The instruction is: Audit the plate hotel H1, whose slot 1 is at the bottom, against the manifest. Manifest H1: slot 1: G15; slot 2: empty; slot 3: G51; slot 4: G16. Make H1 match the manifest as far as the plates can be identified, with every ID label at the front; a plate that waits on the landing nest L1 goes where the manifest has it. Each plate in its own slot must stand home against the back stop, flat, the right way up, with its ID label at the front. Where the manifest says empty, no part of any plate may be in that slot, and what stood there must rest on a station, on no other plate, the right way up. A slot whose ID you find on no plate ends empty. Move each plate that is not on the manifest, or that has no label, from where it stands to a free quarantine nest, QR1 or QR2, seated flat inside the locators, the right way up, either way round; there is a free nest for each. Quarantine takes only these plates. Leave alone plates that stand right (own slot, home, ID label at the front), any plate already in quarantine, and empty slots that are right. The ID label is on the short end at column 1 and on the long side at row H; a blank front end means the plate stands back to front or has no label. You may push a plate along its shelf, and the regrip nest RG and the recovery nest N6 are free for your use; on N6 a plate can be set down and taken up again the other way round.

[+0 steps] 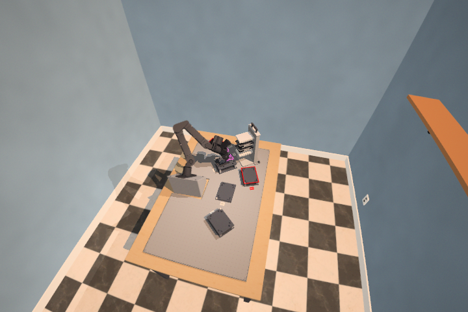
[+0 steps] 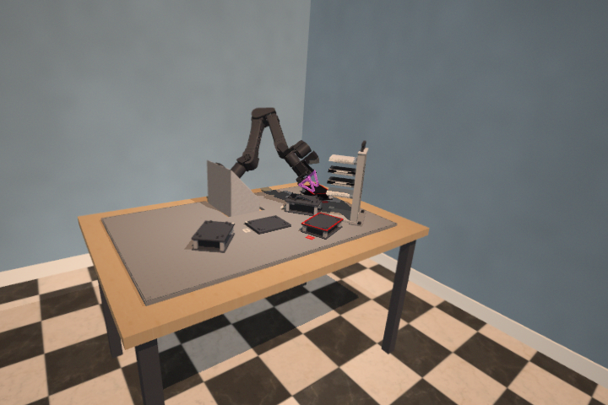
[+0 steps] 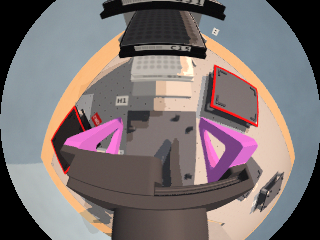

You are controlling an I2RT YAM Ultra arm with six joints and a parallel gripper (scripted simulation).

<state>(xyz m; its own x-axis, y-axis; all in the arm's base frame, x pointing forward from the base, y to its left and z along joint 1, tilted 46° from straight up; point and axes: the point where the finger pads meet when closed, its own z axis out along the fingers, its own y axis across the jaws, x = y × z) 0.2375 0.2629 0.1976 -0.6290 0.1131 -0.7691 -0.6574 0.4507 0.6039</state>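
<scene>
My gripper is now 10 cm short of the white plate and 8 cm to the right of it.
</scene>
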